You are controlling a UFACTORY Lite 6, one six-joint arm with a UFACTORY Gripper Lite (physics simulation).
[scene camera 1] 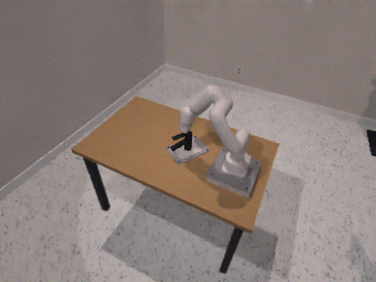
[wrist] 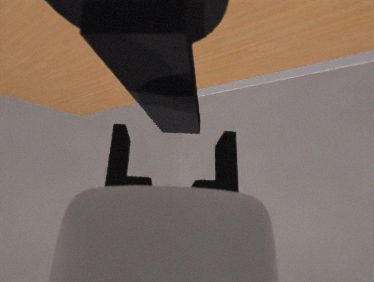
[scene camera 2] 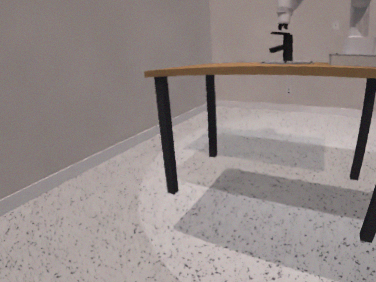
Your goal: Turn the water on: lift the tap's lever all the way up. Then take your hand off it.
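Seen in the pictures: end effector, tool point: (scene camera 1: pixel 183 132) (wrist: pixel 173 158) (scene camera 2: pixel 282 27); arm's base, origin of the base link: (scene camera 1: pixel 233 166) (scene camera 2: pixel 356 54).
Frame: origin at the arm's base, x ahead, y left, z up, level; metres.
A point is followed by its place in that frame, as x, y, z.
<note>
The black tap (scene camera 1: pixel 188 142) @[0.313, -0.036, 0.041] (scene camera 2: pixel 288 48) @[0.319, -0.034, 0.030] stands upright on a grey plate (scene camera 1: pixel 174 156) @[0.375, 0.042, -0.040]. Its lever (scene camera 1: pixel 178 136) @[0.365, 0.007, 0.108] (scene camera 2: pixel 278 33) @[0.365, 0.018, 0.101] (wrist: pixel 160 85) @[0.341, -0.031, 0.108] sticks out from the top, about level in the scene camera 2 view, above the spout (scene camera 1: pixel 177 145) @[0.367, 0.015, 0.038] (scene camera 2: pixel 275 49) @[0.377, 0.041, 0.023]. My gripper (scene camera 2: pixel 283 27) @[0.346, -0.017, 0.133] (wrist: pixel 175 129) @[0.346, -0.017, 0.133] is open and empty, pointing down just above the lever near the tap's body, with a small gap visible in the scene camera 2 view. In the wrist view the lever's end appears between the two fingertips. In the scene camera 1 view the fingers are too small to make out.
The tap's plate lies on the wooden table (scene camera 1: pixel 125 135) @[0.770, -0.005, -0.048] (scene camera 2: pixel 200 71) @[0.678, 0.275, -0.065]. The arm's base stands on a grey block (scene camera 1: pixel 220 180) @[0.044, 0.136, -0.002] to the right of the tap. In the wrist view the table's top (wrist: pixel 280 35) @[0.380, 0.198, -0.048] and the wall (wrist: pixel 310 150) show behind the lever.
</note>
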